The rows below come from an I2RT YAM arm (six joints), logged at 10 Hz.
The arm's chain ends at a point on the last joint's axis. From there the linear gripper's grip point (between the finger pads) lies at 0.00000 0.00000 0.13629 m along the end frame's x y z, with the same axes.
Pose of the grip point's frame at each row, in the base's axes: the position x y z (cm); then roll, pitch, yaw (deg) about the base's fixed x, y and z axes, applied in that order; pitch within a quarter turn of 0, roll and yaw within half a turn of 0:
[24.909 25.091 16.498 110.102 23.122 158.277]
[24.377 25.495 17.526 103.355 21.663 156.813]
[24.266 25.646 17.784 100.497 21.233 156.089]
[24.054 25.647 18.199 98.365 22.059 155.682]
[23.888 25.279 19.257 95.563 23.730 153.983]
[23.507 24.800 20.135 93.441 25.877 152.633]
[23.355 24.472 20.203 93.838 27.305 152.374]
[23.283 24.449 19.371 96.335 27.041 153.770]
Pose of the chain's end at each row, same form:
[18.463 13.882 20.806 110.102 23.122 158.277]
[18.088 13.763 20.452 103.355 21.663 156.813]
[18.012 13.760 20.098 100.497 21.233 156.089]
[17.823 13.666 20.037 98.365 22.059 155.682]
[17.460 13.322 20.466 95.563 23.730 153.983]
[16.936 12.882 20.871 93.441 25.877 152.633]
[16.679 12.618 21.014 93.838 27.305 152.374]
[16.683 12.600 20.710 96.335 27.041 153.770]

